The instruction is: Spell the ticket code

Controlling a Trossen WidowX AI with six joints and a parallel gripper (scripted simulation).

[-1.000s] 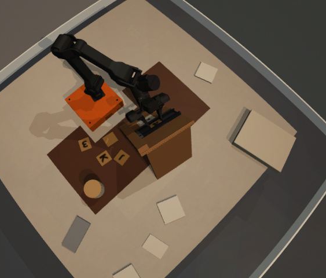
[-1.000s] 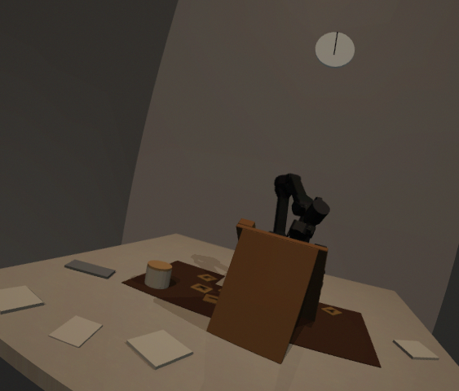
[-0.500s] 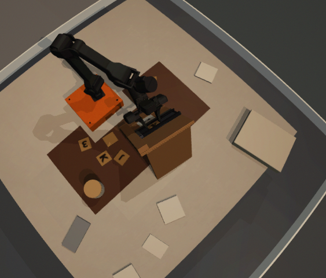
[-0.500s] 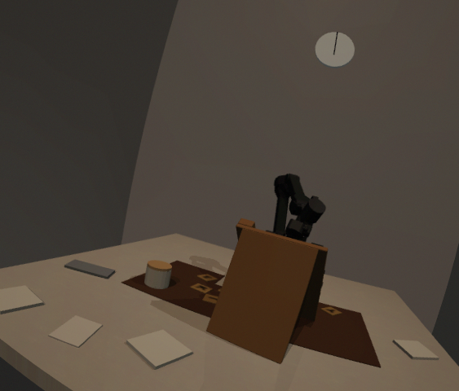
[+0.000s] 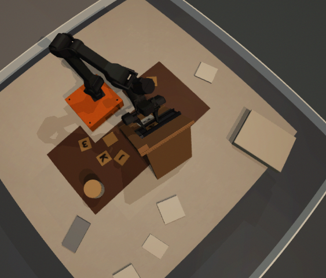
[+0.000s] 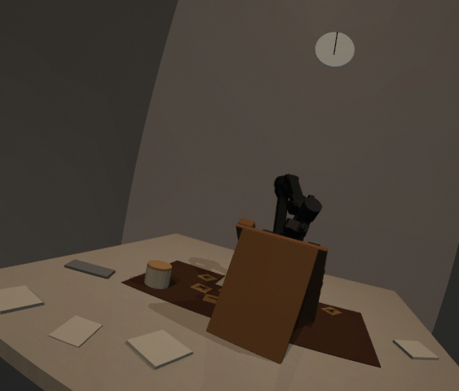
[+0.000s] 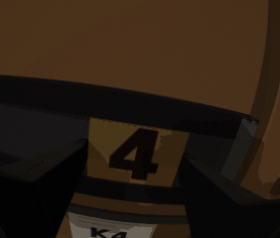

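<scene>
The pale ticket is 6 cm behind my gripper tip, 1 cm to the left of it and 8 cm below it. Also, from my gripper tip: dark brown mat: 13 cm behind, 9 cm to the right, 17 cm below; tile marked 4: right at my gripper tip; tile marked y: 26 cm behind, 17 cm to the left, 17 cm below.
</scene>
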